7 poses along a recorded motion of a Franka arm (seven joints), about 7.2 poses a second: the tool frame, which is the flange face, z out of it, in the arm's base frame.
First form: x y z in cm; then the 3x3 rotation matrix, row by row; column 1 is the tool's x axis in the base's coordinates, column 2 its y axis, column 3 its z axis. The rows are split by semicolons.
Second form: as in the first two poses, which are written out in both.
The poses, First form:
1: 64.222, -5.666, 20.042; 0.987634, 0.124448, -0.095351; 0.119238, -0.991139, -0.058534; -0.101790, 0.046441, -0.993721
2: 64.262, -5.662, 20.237; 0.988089, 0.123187, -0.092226; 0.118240, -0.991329, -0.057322; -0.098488, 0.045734, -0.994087
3: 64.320, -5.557, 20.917; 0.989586, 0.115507, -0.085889; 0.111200, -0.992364, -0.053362; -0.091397, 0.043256, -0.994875
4: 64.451, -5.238, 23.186; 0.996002, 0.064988, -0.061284; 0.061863, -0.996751, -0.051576; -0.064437, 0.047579, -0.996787
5: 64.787, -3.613, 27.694; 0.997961, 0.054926, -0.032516; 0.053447, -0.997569, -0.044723; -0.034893, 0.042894, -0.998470
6: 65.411, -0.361, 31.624; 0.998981, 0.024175, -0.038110; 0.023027, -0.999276, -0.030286; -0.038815, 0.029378, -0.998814
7: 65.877, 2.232, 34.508; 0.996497, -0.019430, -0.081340; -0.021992, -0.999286, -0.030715; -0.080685, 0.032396, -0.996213
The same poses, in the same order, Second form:
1: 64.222, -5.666, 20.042, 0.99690, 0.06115, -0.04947, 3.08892
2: 64.262, -5.662, 20.237, 0.99702, 0.06058, -0.04785, 3.08989
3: 64.320, -5.557, 20.917, 0.99739, 0.05686, -0.04446, 3.09314
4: 64.451, -5.238, 23.186, 0.99900, 0.03176, -0.03148, 3.09195
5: 64.787, -3.613, 27.694, 0.99949, 0.02712, -0.01687, 3.09775
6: 65.411, -0.361, 31.624, 0.99975, 0.01181, -0.01924, 3.11175
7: 65.877, 2.232, 34.508, 0.99912, -0.01037, -0.04055, 3.11000
